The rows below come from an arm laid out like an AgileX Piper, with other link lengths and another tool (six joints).
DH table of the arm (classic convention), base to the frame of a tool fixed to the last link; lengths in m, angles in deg. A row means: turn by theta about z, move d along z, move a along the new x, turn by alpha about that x. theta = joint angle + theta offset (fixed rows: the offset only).
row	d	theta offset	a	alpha
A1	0.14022	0	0	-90
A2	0	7.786	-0.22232	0
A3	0	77.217	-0.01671	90
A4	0.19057	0	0	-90
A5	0	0	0	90
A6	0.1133	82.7	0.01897	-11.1
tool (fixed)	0.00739	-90	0	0
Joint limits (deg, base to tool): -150..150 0..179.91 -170..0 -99.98..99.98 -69.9..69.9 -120..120
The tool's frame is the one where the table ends.
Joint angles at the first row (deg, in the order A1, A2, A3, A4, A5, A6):
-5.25, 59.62, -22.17, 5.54, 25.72, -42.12
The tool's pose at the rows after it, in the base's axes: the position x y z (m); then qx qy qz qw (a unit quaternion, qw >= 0):
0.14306 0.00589 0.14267 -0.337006 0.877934 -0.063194 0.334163
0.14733 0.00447 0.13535 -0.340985 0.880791 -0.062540 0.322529
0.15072 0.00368 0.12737 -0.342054 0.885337 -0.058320 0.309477
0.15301 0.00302 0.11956 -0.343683 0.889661 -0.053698 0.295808
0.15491 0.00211 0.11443 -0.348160 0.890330 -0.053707 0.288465
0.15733 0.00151 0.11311 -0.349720 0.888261 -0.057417 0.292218
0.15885 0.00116 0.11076 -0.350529 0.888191 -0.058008 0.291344
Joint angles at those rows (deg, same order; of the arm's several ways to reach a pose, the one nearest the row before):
-5.24, 63.06, -22.17, 5.31, 23.48, -42.18
-5.25, 66.69, -22.18, 4.67, 21.12, -42.19
-5.25, 70.40, -22.18, 4.50, 19.05, -42.19
-5.25, 73.83, -22.17, 4.27, 17.33, -42.19
-5.24, 76.09, -22.17, 3.59, 15.81, -42.13
-5.25, 76.94, -22.17, 3.33, 14.36, -42.14
-5.24, 78.06, -22.17, 3.20, 13.29, -42.13

